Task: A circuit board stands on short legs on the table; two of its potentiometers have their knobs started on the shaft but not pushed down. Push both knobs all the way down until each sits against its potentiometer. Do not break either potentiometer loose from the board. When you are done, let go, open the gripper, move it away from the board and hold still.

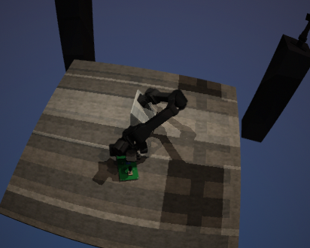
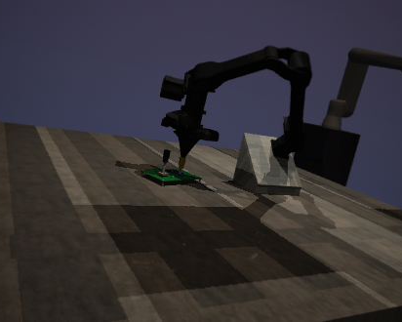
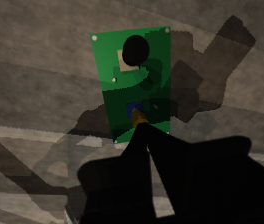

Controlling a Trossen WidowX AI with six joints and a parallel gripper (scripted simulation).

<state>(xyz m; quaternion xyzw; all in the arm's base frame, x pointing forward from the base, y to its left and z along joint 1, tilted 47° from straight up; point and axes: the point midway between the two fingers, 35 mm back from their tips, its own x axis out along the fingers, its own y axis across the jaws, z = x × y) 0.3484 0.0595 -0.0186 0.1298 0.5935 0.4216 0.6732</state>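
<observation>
Right now the black knob is 60 mm ahead of my gripper tip and 30 mm to the left of it. The rest, counted from my gripper tip: yellow knob 10 mm below.
</observation>
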